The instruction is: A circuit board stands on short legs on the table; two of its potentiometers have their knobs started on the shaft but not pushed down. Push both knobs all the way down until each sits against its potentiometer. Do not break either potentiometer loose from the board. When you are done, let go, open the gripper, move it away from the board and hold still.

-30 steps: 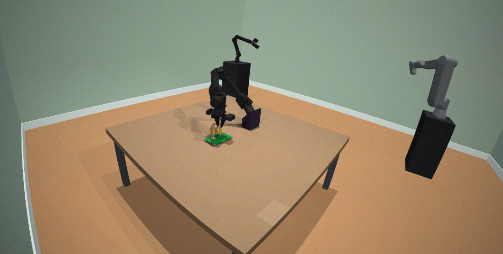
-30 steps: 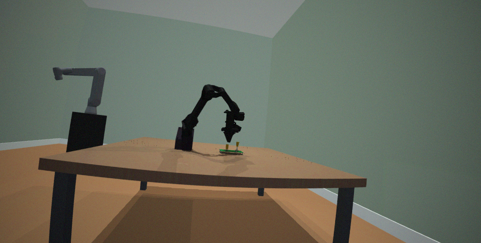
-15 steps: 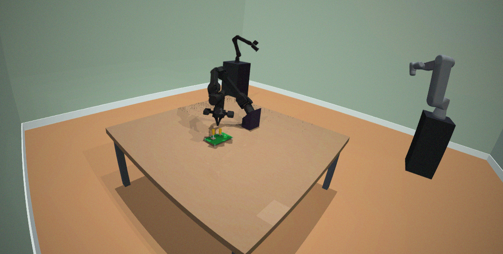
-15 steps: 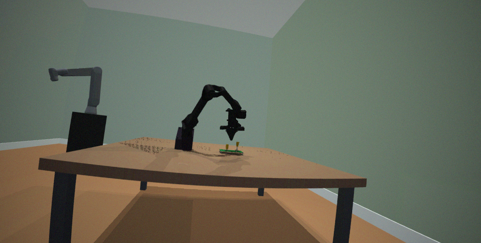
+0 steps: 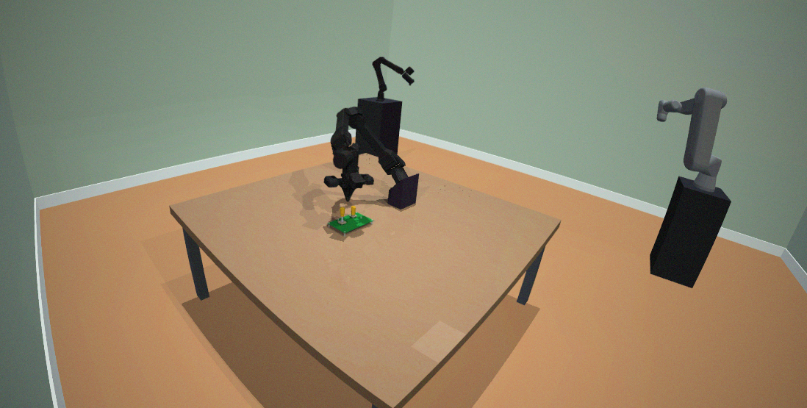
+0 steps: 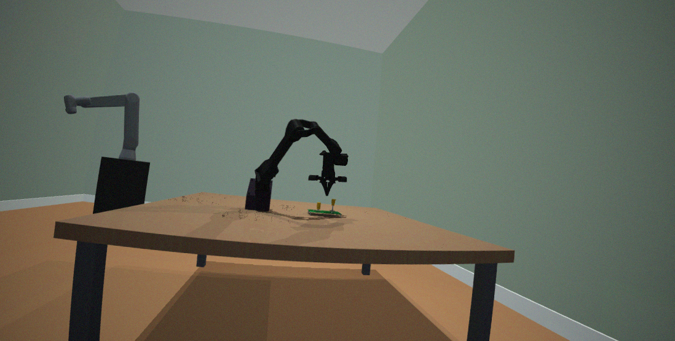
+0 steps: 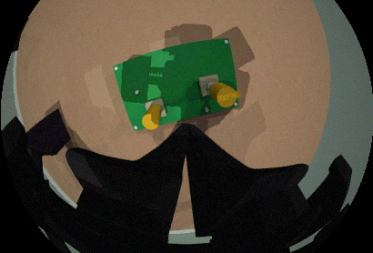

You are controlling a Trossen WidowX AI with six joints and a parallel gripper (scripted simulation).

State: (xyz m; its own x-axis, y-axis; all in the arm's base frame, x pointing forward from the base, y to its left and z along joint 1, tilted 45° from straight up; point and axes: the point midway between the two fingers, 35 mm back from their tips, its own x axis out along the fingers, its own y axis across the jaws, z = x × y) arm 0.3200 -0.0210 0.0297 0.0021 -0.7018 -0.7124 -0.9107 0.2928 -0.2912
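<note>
Now: gripper tip 40 mm short of the knob, 30 mm above it and 10 mm to the right of it.
</note>
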